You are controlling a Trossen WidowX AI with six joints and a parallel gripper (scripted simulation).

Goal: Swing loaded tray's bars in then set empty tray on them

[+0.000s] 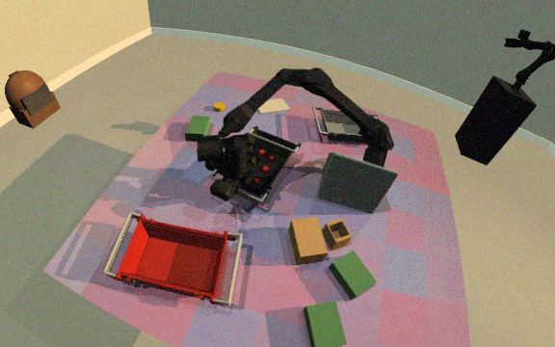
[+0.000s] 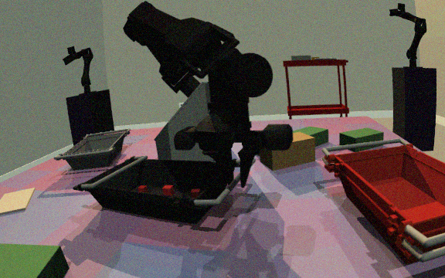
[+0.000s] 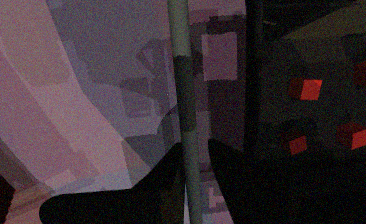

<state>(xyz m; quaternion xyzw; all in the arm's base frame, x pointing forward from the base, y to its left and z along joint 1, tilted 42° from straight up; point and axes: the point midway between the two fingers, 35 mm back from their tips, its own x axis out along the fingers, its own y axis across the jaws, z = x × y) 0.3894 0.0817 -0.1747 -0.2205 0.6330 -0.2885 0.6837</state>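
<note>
Now: the grey tray 550 mm to the right of my gripper tip and 300 mm behind it. From my gripper tip the other things lie so: cream tile (570 mm to the right, 80 mm ahead, 40 mm below).
</note>
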